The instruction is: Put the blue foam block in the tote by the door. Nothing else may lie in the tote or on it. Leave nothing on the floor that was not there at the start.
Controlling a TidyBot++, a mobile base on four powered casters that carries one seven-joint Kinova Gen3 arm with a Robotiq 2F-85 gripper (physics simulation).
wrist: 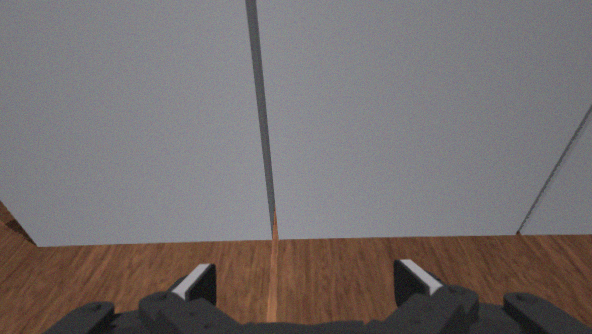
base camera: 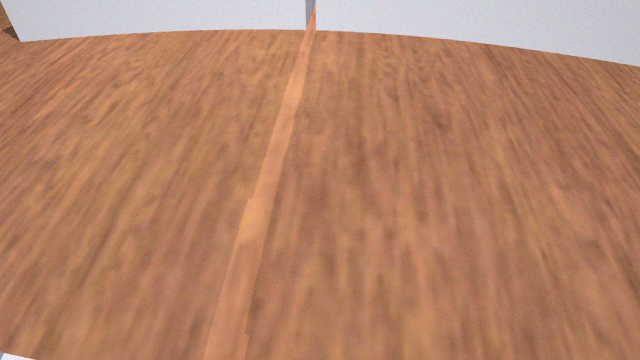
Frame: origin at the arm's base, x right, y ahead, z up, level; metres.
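Where they show: gripper, fingertip midpoint: (wrist: 305, 281).
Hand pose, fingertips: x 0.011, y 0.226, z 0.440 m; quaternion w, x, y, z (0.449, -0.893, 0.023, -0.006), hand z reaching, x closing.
After its pixels a point has its place.
My gripper (wrist: 305, 281) @[z 0.440, x 0.012, y 0.226 m] is open in the wrist view, its two fingers wide apart at the lower edge with wood floor and wall behind them. Nothing is between the fingers. The gripper does not show in the base camera view. The blue foam block, the tote and the door cannot be made out in either view.
A pale grey wall (base camera: 150, 15) @[z -0.348, x -0.482, y 0.994 m] (wrist: 400, 125) @[z 0.104, x 0.353, y 0.948 m] stands ahead, with a narrow darker vertical strip (wrist: 261, 100) @[z 0.148, x -0.061, y 1.080 m] in it. A lighter strip (base camera: 280, 135) (wrist: 273, 285) runs along the wood floor (base camera: 425, 200) @[z -0.396, x 0.127, y 0.413 m] (wrist: 340, 280) @[z -0.397, x 0.170, y 0.772 m] to the wall. A brown wooden thing (base camera: 5, 20) @[z -0.320, x -0.978, y 1.020 m] shows partly at the far left.
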